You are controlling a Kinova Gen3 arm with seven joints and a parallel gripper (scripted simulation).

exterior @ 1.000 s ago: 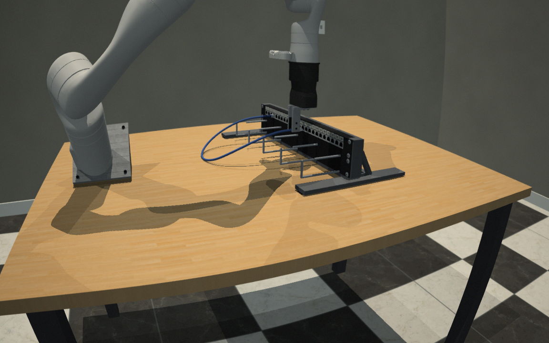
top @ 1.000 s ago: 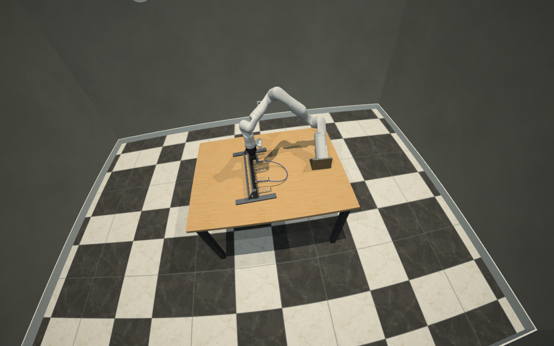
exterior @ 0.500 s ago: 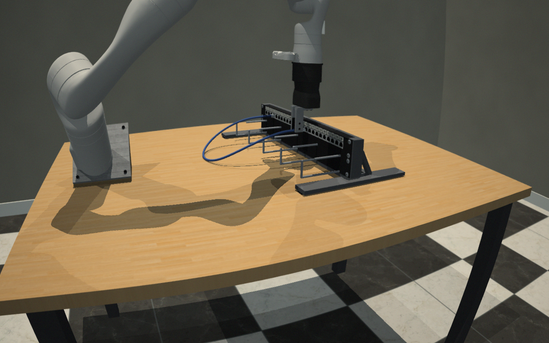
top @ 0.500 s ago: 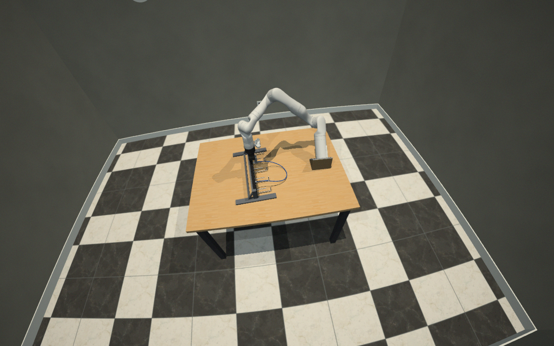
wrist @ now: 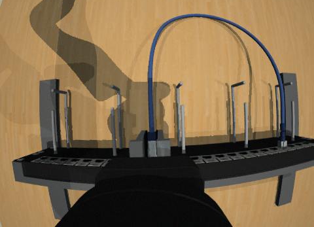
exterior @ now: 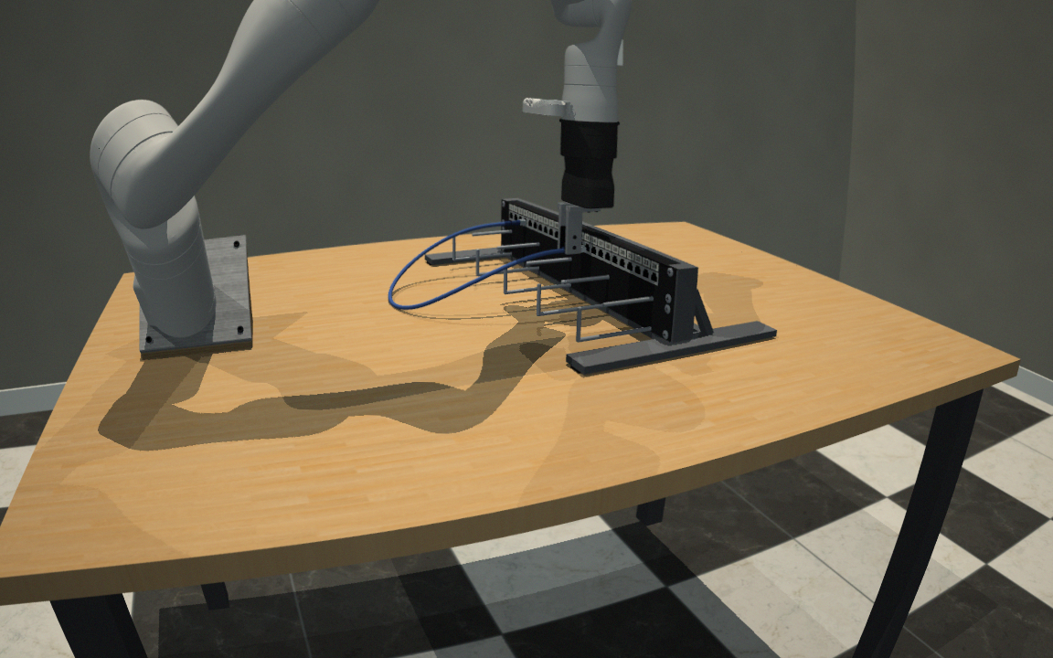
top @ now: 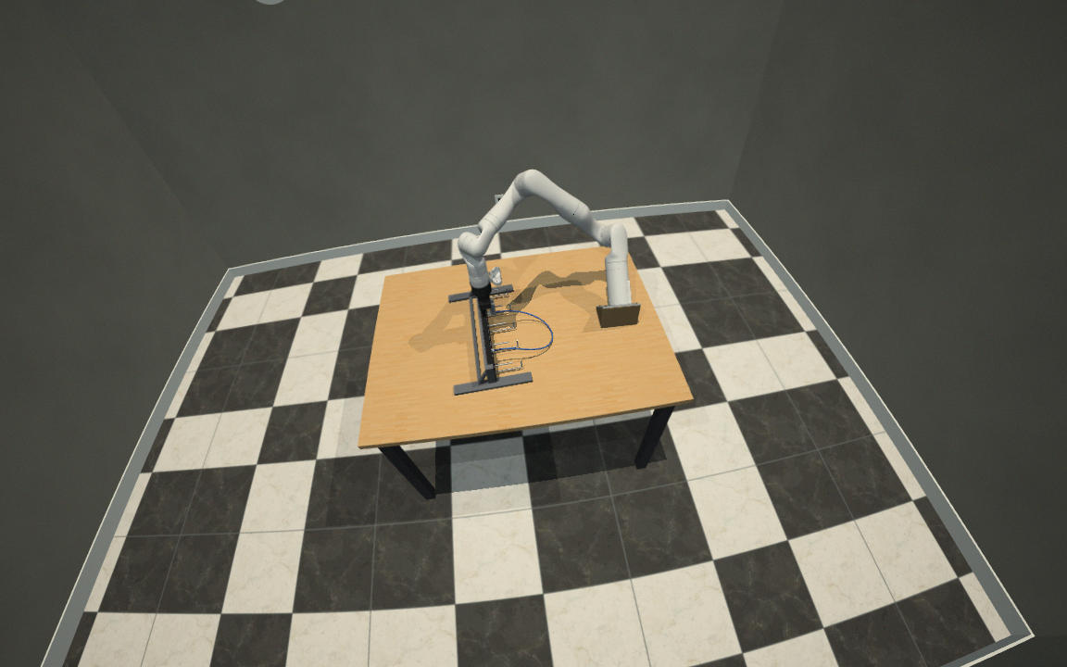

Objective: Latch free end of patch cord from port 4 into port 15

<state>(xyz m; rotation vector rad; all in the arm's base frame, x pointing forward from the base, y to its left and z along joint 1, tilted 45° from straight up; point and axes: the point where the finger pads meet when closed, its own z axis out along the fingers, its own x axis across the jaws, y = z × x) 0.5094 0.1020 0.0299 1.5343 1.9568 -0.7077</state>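
Now: hand 10 mm short of the plug and 10 mm above it.
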